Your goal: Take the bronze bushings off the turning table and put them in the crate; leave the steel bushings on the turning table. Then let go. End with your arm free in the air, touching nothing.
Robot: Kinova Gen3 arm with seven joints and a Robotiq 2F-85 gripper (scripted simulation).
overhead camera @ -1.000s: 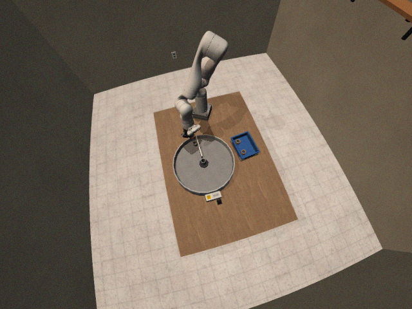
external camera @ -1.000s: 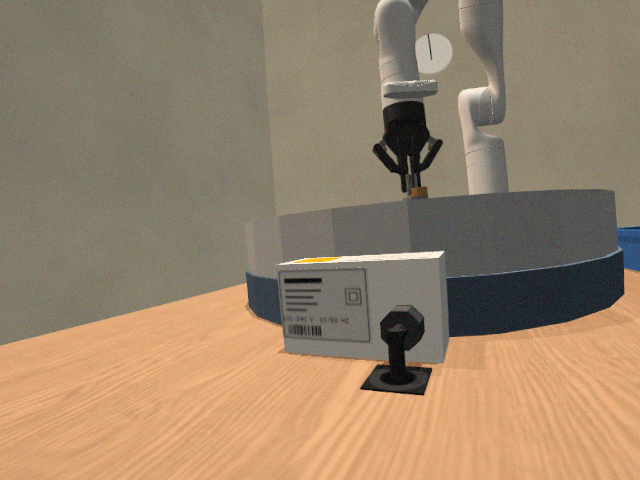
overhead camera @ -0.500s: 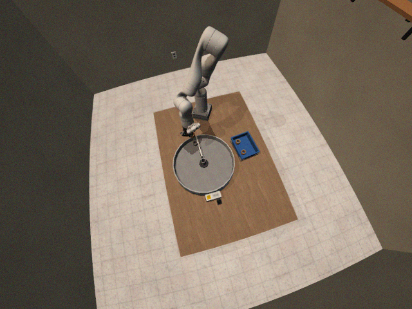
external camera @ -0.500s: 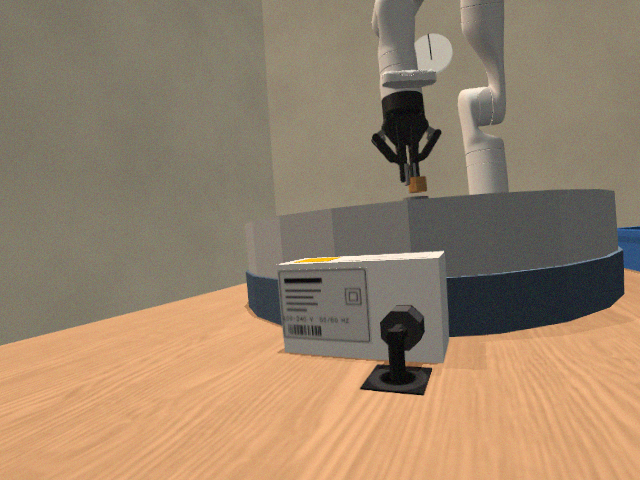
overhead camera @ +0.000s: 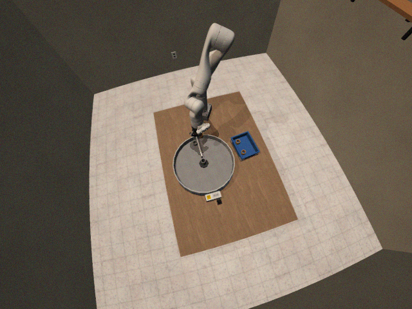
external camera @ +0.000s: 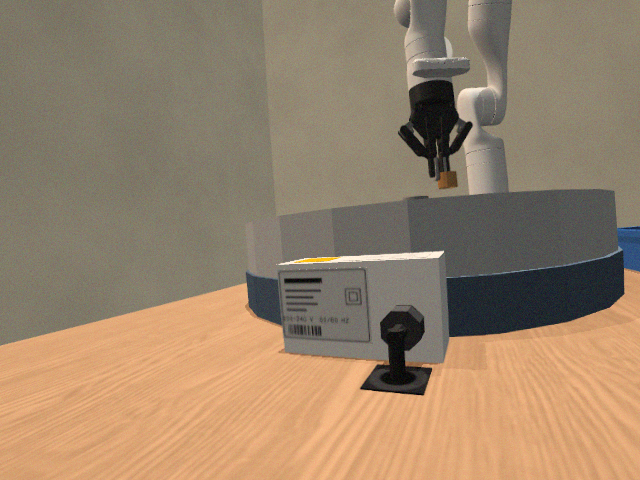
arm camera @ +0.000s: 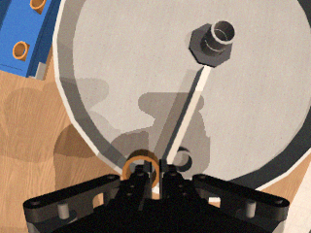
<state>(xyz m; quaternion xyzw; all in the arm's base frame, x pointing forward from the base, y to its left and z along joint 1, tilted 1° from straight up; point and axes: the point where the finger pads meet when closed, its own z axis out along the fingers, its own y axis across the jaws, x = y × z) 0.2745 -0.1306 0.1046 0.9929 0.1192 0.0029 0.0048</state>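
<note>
My hand is 290 mm to the right of the blue crate, 150 mm short of it and 140 mm above it. From my hand the other things lie so: turning table: 180 mm ahead, 120 mm below, 50 mm to the right.
</note>
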